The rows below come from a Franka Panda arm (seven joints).
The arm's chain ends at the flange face. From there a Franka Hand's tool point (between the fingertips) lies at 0.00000 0.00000 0.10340 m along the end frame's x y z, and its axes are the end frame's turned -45 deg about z.
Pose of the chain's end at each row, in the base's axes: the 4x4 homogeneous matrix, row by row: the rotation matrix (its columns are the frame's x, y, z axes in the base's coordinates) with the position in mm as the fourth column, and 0 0 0 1 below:
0.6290 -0.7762 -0.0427 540.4; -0.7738 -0.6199 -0.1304 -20.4; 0.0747 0.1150 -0.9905 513.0; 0 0 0 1
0.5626 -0.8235 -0.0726 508.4; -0.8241 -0.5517 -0.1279 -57.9; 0.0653 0.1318 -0.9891 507.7; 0 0 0 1
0.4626 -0.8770 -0.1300 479.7; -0.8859 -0.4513 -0.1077 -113.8; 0.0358 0.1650 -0.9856 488.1; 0 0 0 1
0.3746 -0.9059 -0.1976 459.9; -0.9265 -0.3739 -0.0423 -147.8; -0.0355 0.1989 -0.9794 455.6; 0 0 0 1
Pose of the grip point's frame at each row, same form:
0.9936 -0.1041 -0.0427 536.0; -0.1088 -0.9855 -0.1304 -33.9; -0.0285 0.1341 -0.9905 410.6; 0 0 0 1
0.9801 -0.1845 -0.0726 500.9; -0.1926 -0.9728 -0.1279 -71.1; -0.0470 0.1394 -0.9891 405.4; 0 0 0 1
0.9472 -0.2930 -0.1300 466.3; -0.3073 -0.9455 -0.1077 -124.9; -0.0914 0.1420 -0.9856 386.2; 0 0 0 1
0.9055 -0.3757 -0.1976 439.5; -0.3907 -0.9195 -0.0423 -152.2; -0.1657 0.1155 -0.9794 354.3; 0 0 0 1

